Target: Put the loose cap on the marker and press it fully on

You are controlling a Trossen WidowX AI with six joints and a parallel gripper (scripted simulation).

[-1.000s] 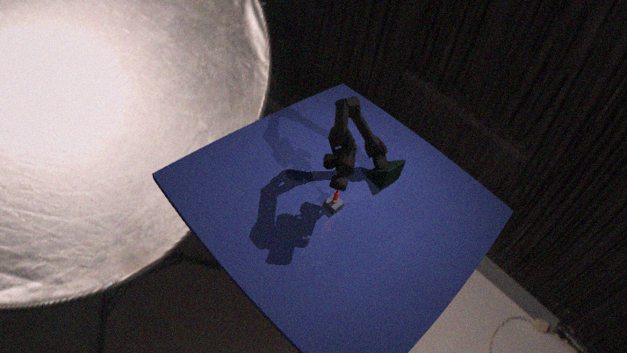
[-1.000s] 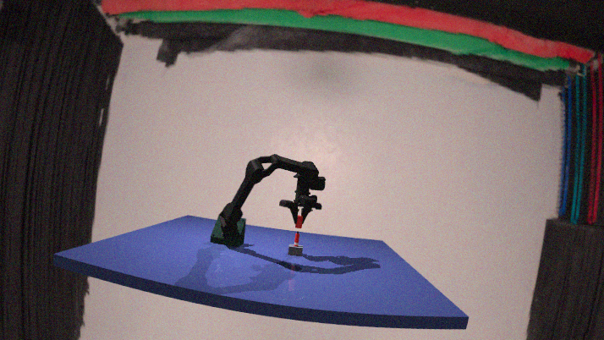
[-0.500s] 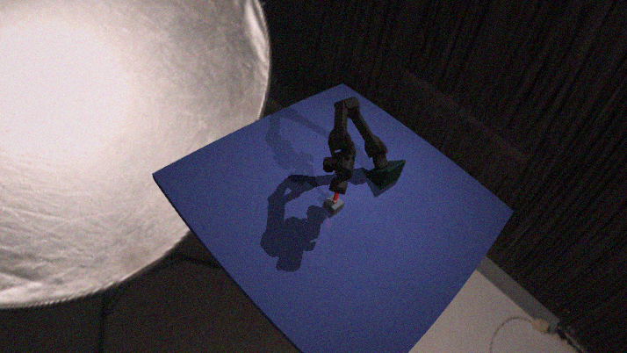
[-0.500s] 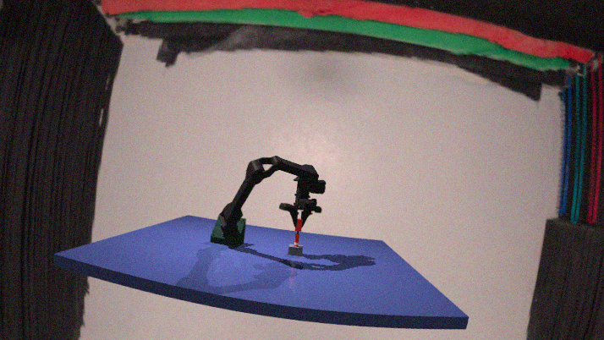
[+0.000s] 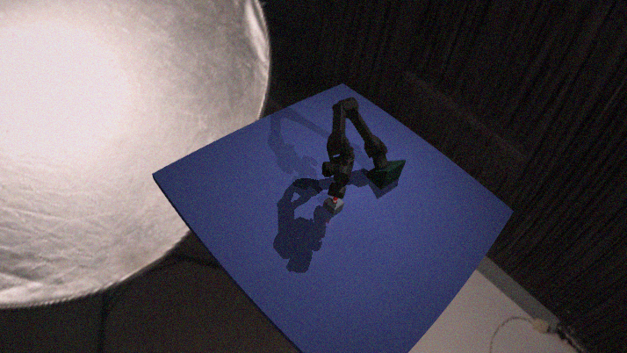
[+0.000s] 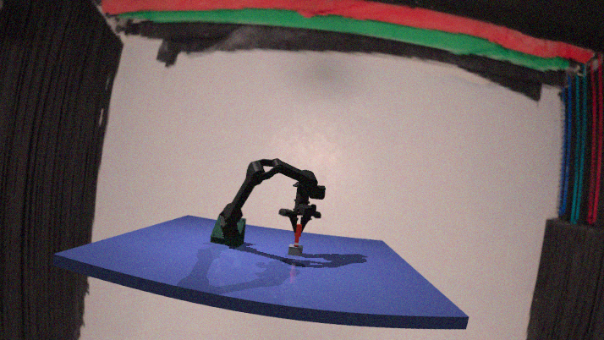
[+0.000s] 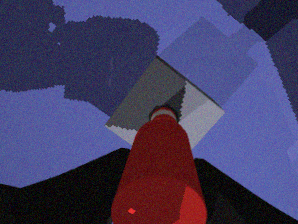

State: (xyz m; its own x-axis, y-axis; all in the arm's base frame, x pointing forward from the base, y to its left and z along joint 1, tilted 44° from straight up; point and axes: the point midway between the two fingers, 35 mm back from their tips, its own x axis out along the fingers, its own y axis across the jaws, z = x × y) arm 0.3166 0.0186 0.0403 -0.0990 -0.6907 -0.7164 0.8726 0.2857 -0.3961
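Now: gripper tip 80 mm above the holder block. The rest, counted from my gripper tip: red cap 10 mm above.
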